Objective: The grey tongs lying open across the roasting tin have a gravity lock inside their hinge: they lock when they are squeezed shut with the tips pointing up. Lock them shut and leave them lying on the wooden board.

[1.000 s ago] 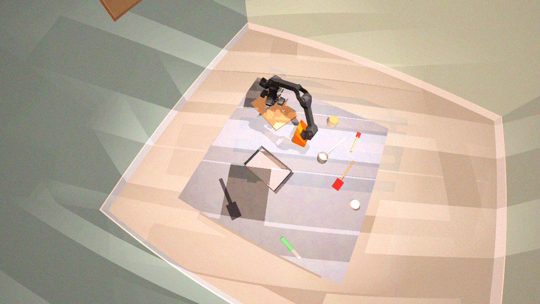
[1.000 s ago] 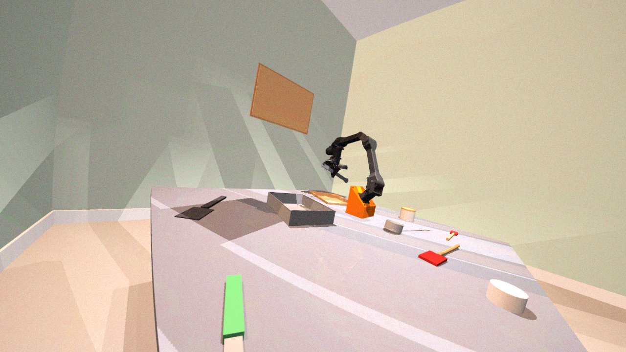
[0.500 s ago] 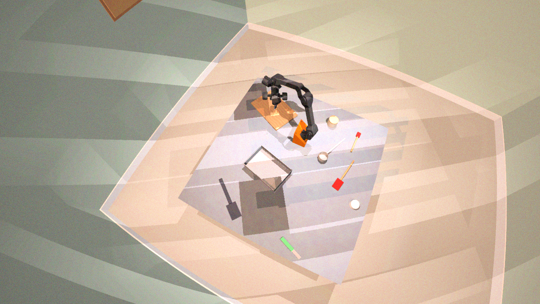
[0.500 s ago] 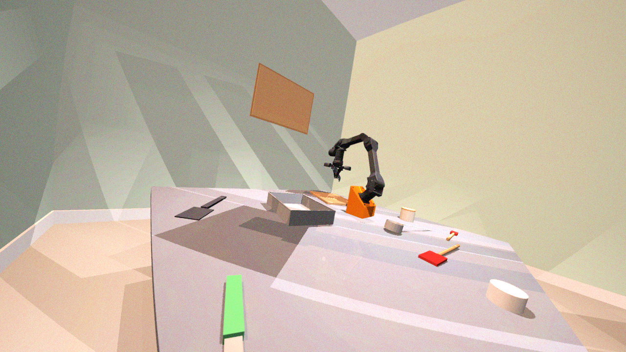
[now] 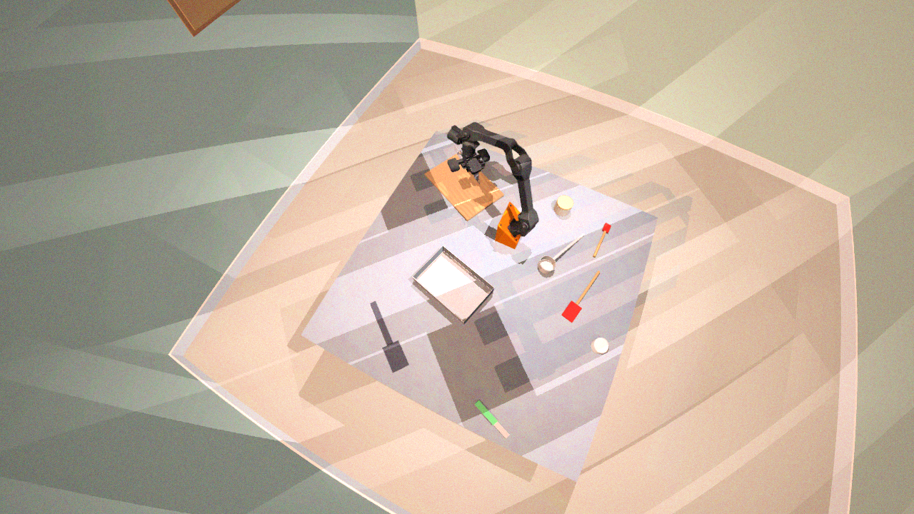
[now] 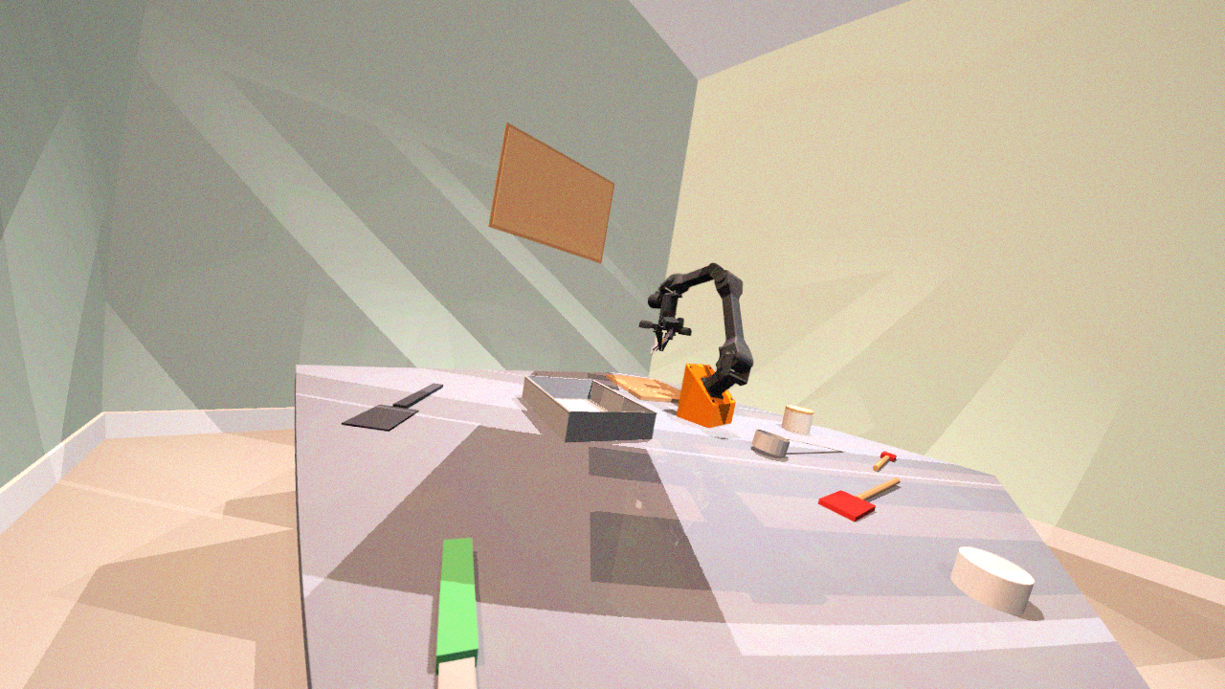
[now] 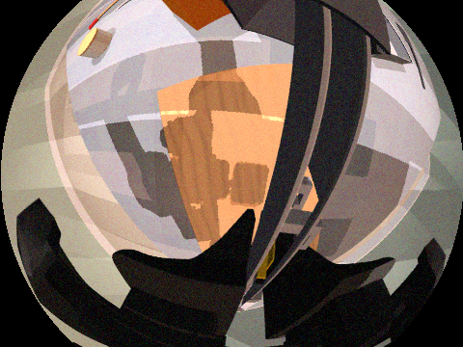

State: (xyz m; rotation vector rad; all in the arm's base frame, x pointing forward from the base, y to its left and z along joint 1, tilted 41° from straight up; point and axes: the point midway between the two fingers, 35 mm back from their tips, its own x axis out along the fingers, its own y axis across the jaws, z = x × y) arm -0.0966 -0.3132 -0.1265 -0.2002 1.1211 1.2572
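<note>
Now: gripper tip 150 mm above the wooden board, 40 mm to the left of it and 10 mm past it. Round my gripper tip: dark spatula: 820 mm ahead, 150 mm below, 130 mm to the left; red scraper: 740 mm to the left, 200 mm ahead, 150 mm below; roasting tin: 460 mm ahead, 230 mm to the left, 130 mm below.
</note>
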